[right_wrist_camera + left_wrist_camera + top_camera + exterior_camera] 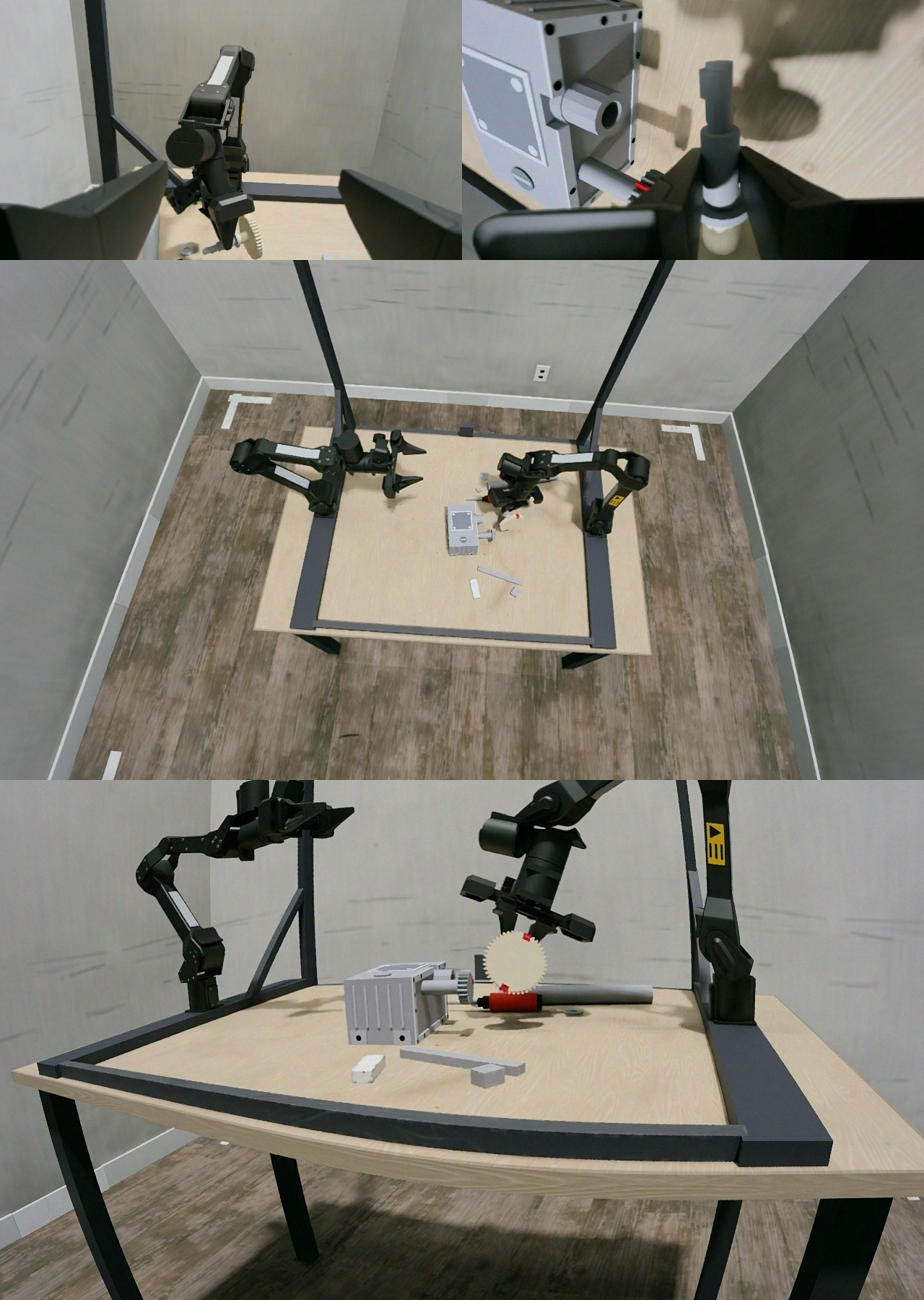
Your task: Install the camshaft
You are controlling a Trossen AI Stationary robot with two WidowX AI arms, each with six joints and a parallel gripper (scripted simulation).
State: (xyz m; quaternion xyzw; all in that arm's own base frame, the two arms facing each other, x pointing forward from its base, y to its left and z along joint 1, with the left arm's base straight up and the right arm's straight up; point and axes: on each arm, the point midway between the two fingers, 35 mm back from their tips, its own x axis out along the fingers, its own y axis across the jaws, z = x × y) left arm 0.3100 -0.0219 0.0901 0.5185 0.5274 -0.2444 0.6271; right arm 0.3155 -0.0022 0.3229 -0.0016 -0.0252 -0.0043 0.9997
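The red screwdriver is 7 cm behind my left hand, 6 cm to the right of it and 10 cm below it. Also, from my left hand: white block (25 cm ahead, 9 cm to the right, 10 cm below); crank gear (9 cm ahead, 4 cm to the right, 5 cm below); grey bar (20 cm ahead, 1 cm to the right, 10 cm below).
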